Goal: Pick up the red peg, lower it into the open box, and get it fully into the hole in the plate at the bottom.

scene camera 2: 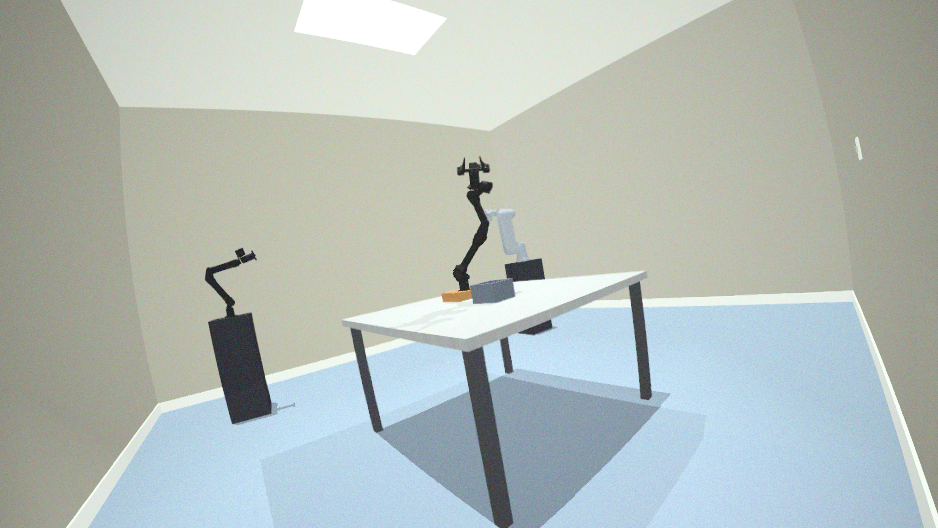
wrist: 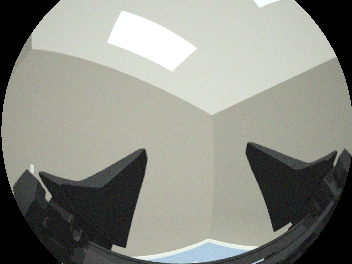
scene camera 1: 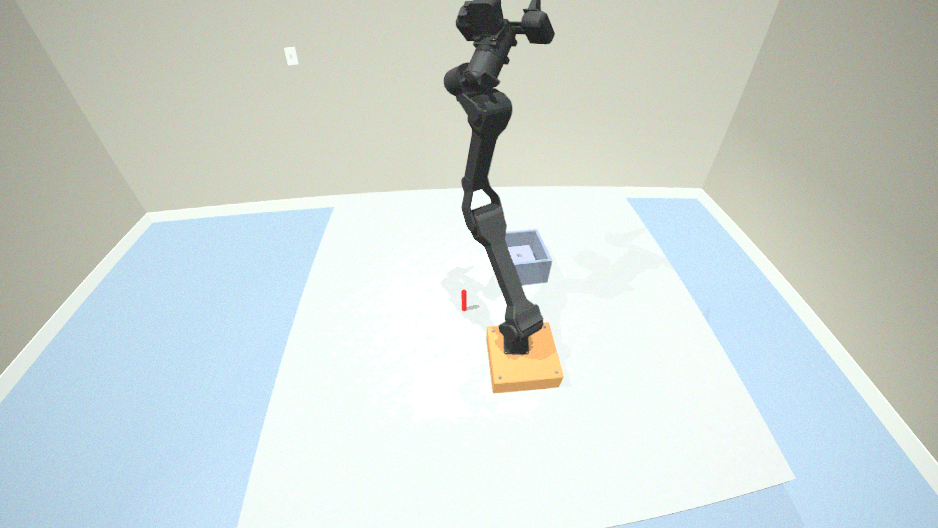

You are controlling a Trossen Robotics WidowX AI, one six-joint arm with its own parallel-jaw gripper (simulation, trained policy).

Labels:
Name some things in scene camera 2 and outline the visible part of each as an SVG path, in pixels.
A grey box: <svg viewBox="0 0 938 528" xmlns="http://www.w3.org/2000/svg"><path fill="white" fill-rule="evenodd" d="M513 278L490 280L470 285L473 304L498 303L516 297Z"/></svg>

